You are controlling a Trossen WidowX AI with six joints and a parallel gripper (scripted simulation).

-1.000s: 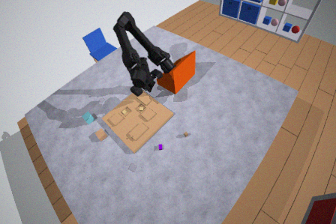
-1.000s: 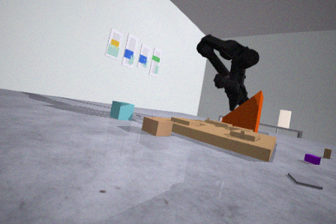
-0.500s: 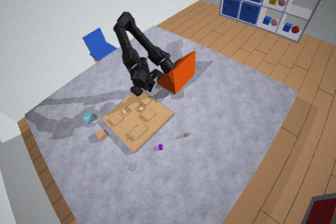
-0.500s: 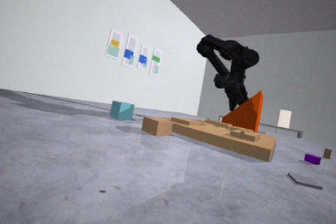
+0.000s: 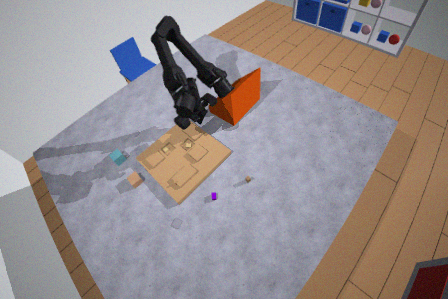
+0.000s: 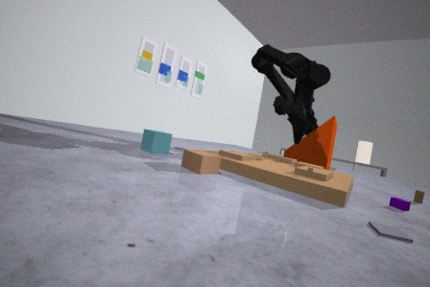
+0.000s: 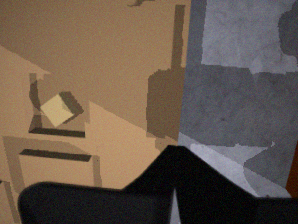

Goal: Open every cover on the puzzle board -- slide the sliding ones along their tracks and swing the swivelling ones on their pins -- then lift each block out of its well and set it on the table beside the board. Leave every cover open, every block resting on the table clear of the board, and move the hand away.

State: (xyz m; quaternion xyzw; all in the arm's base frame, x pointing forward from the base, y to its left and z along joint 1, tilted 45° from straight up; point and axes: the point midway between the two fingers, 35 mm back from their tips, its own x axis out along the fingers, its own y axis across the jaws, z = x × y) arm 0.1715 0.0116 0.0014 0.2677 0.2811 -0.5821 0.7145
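My gripper tip is 130 mm short of the tan puzzle board, 40 mm to the right of it and 60 mm above it. From my gripper tip the other things lie so: cyan block (360 mm ahead, 160 mm to the right, 60 mm below); small brown block (10 mm ahead, 300 mm to the left, 70 mm below); purple block (150 mm ahead, 260 mm to the left, 70 mm below).
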